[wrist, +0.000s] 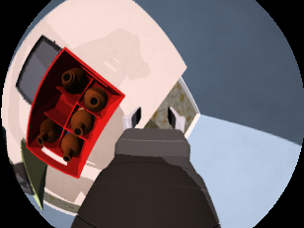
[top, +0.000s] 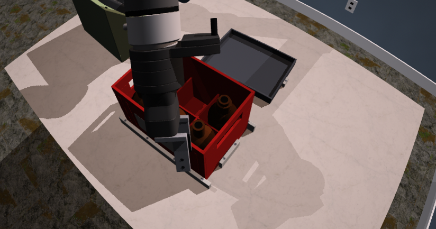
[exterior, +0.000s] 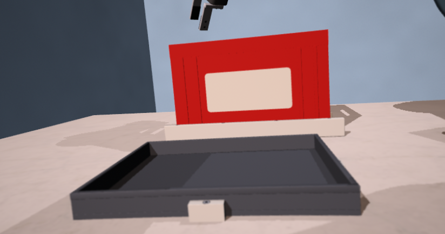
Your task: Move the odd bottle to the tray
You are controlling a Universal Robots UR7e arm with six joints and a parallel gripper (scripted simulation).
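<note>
Now: the red crate 17 cm below my hand, 14 cm behind it and 11 cm to the left of it. Round my hand: bottle 17 cm to the left, 17 cm below, 6 cm behind; then dark grey tray 40 cm to the left, 24 cm below, 16 cm behind.
</note>
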